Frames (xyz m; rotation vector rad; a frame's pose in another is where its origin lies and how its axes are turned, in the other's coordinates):
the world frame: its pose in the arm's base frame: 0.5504 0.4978 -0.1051 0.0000 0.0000 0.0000
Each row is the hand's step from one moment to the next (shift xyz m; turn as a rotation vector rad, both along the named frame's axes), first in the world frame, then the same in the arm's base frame.
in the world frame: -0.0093 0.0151 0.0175 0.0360 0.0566 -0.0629
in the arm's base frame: -0.0093 0.0151 0.0175 0.0360 0.0566 -0.0629
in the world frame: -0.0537 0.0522 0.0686 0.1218 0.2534 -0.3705
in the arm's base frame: -0.0537 0.0522 0.0686 0.1218 0.2534 -0.3705
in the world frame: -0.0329 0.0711 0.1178 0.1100 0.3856 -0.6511
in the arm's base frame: -0.0329 0.0711 0.1178 0.1100 0.3856 -0.6511
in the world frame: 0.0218 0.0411 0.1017 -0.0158 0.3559 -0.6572
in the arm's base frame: 0.0218 0.0411 0.1017 -0.0158 0.3559 -0.6572
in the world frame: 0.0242 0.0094 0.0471 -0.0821 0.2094 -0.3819
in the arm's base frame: 0.0242 0.0094 0.0471 -0.0821 0.2094 -0.3819
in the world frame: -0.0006 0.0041 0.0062 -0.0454 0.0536 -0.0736
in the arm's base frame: -0.0006 0.0041 0.0062 -0.0454 0.0536 -0.0736
